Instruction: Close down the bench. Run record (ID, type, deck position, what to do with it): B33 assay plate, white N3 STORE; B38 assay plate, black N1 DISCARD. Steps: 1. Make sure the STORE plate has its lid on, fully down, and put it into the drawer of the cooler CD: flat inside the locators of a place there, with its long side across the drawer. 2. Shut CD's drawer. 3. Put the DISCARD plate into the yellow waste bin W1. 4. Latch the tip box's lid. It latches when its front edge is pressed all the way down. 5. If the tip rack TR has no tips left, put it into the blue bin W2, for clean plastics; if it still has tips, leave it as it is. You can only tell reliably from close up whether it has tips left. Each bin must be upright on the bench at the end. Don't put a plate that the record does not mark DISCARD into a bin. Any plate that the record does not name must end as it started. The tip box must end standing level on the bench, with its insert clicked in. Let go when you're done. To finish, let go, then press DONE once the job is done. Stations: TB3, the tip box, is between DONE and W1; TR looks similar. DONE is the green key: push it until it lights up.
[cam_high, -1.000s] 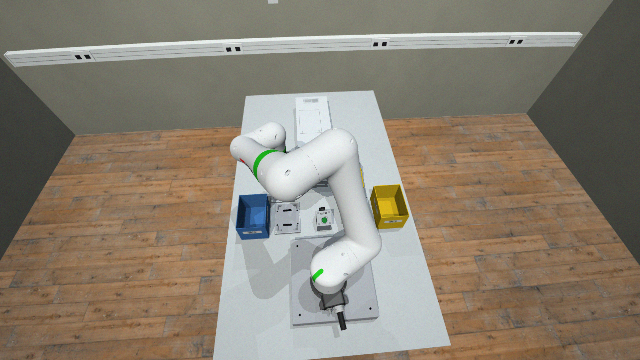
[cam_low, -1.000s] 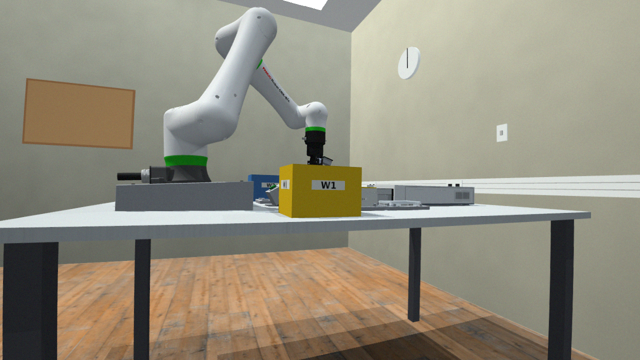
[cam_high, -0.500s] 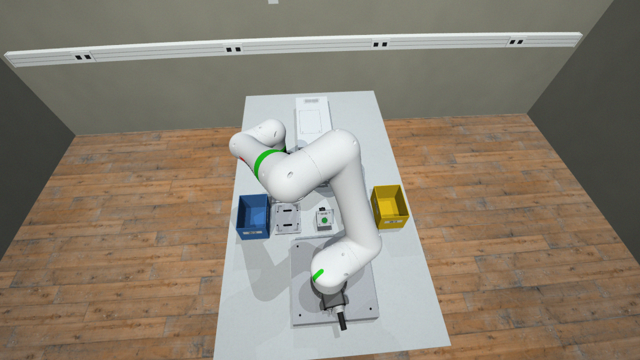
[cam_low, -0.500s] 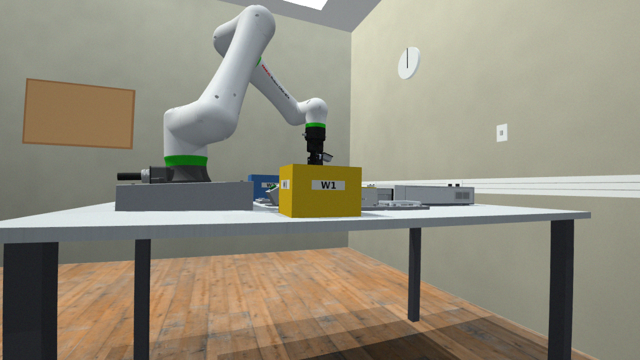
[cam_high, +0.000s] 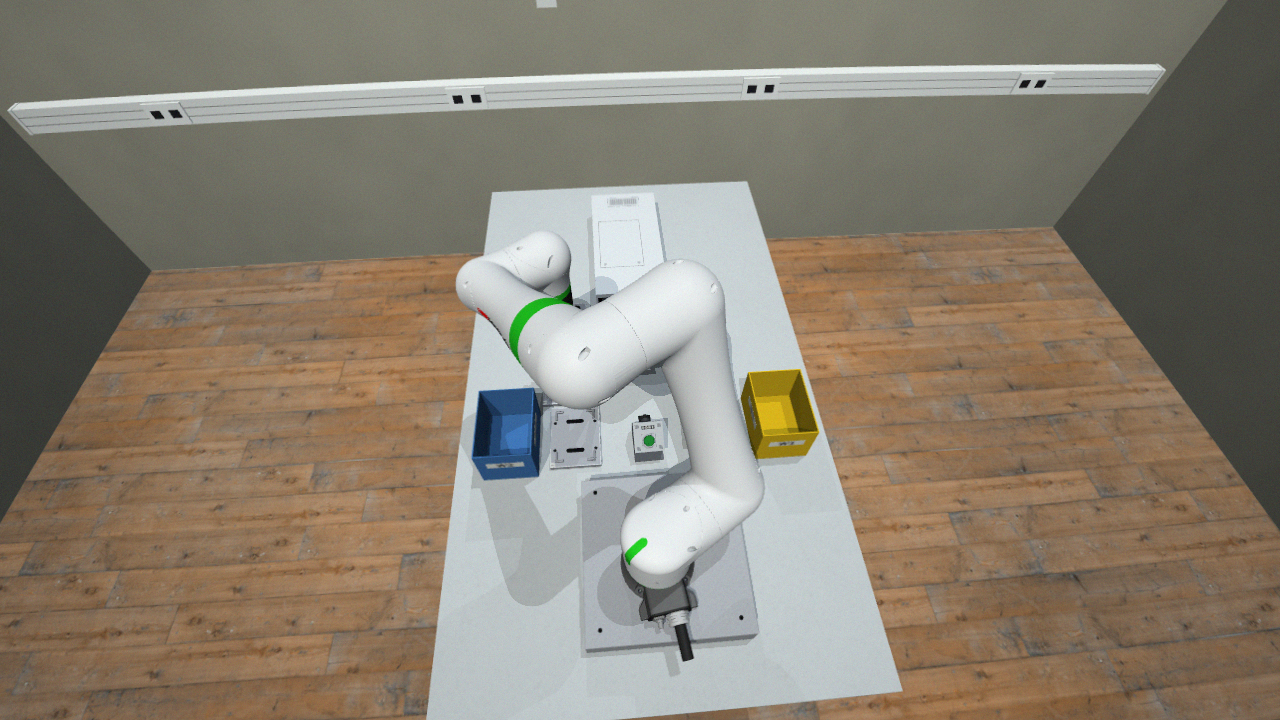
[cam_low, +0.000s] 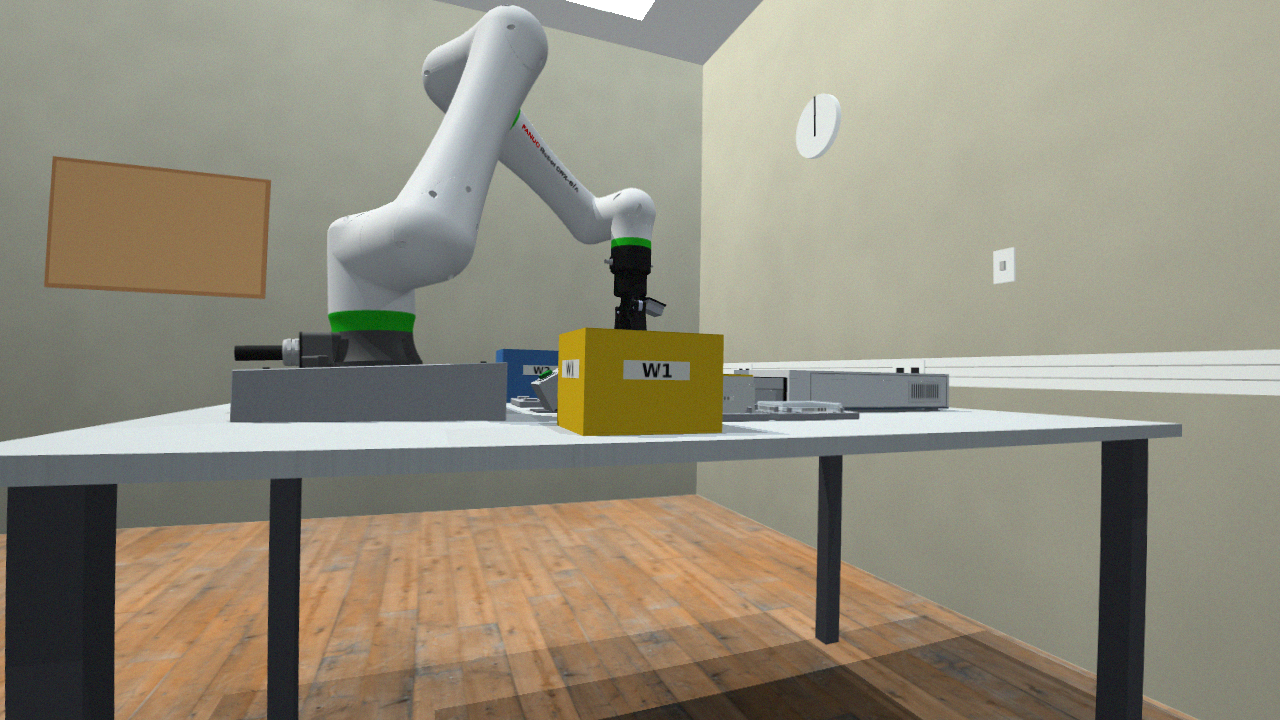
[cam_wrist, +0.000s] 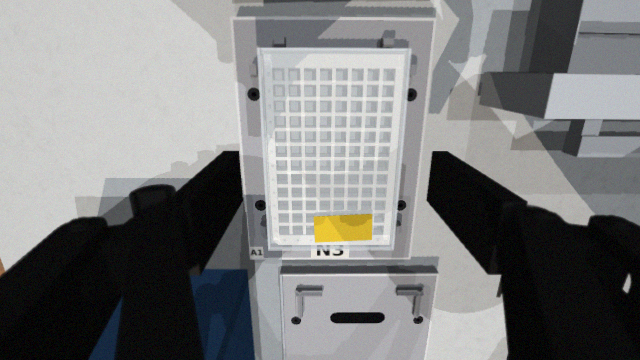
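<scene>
Right now the clear plate lid is 60 mm below my hand. Also, from my hand: N1 label: 100 mm ahead, 20 mm to the right, 70 mm below; grey N3 nest: 80 mm below; white plate: 60 mm below.
</scene>
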